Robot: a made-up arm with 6 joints. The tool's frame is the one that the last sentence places. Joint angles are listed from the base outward.
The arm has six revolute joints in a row. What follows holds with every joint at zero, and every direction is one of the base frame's. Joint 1 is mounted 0.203 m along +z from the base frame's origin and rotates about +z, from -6.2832 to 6.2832 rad. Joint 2 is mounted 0.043 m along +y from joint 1 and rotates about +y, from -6.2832 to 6.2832 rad. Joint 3 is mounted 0.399 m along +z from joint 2 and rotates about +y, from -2.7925 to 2.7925 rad. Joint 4 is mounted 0.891 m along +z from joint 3 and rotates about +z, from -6.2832 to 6.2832 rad. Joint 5 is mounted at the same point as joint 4 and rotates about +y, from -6.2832 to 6.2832 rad. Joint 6 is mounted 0.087 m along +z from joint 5 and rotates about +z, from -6.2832 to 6.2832 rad. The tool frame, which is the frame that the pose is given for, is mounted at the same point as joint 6; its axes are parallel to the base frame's.
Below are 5 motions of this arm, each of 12 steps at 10 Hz.
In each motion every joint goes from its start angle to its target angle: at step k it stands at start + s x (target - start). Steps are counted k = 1, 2, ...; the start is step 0. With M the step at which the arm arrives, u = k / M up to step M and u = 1 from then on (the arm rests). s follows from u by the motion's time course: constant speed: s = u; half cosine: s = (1 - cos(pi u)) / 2; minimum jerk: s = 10 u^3 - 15 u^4 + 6 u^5.
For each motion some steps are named. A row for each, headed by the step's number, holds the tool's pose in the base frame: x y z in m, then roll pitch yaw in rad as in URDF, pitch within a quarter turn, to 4 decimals.
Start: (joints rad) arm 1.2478 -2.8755 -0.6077 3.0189 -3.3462 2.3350
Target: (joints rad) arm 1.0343 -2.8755 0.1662 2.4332 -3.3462 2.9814
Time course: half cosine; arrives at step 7
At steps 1, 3, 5, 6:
1: 0.0068 0.1590 -0.9458 0.0345 -0.0997 0.6079
3: -0.0670 -0.0316 -0.9864 -0.1002 0.1337 0.9517
5: -0.1983 -0.2550 -0.9590 0.0393 0.4681 1.4170
6: -0.2484 -0.3201 -0.9313 0.1703 0.5436 1.6058

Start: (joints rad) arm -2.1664 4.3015 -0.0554 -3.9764 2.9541 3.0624
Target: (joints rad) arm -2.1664 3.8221 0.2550 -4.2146 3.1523 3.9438
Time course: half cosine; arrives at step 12
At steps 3, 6, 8, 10, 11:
3: 0.6387 0.8471 -0.3691 1.0808 0.6457 -0.7757
6: 0.6021 0.8006 -0.4634 1.0537 0.2596 -0.6585
8: 0.5721 0.7624 -0.5257 0.9987 -0.0025 -0.5548
10: 0.5481 0.7318 -0.5687 0.9356 -0.1845 -0.4584
11: 0.5413 0.7231 -0.5801 0.9144 -0.2322 -0.4281

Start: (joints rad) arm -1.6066 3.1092 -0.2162 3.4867 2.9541 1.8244
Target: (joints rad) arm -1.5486 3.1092 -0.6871 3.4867 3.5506 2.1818
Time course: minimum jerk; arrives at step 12
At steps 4, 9, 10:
4: 0.0343 -0.2924 -0.9502 0.2885 0.0247 3.1087
9: 0.0610 -0.4931 -0.8470 0.9791 -0.2701 -3.0849
10: 0.0645 -0.5119 -0.8342 1.0481 -0.3037 -3.0969

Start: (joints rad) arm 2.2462 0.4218 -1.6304 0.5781 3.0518 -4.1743
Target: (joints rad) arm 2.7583 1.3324 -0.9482 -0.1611 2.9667 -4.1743
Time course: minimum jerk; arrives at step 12
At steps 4, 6, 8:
4: 0.2363 -0.3039 1.0520 2.1735 -0.1217 -2.3887
6: -0.0228 -0.0396 1.2000 2.6308 -0.1910 -2.4839
8: -0.3876 0.1585 1.1725 3.0494 -0.0546 -2.6031

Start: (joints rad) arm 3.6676 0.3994 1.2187 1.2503 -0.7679 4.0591
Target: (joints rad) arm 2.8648 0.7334 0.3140 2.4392 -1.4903 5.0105
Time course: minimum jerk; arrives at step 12
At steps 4, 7, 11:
4: -1.0596 -0.3681 0.6321 -1.3382 1.1214 1.2157
7: -1.1137 0.0292 0.7880 2.1868 1.0431 -2.1121
11: -1.0352 0.3034 0.8895 2.2981 0.3910 -2.4813

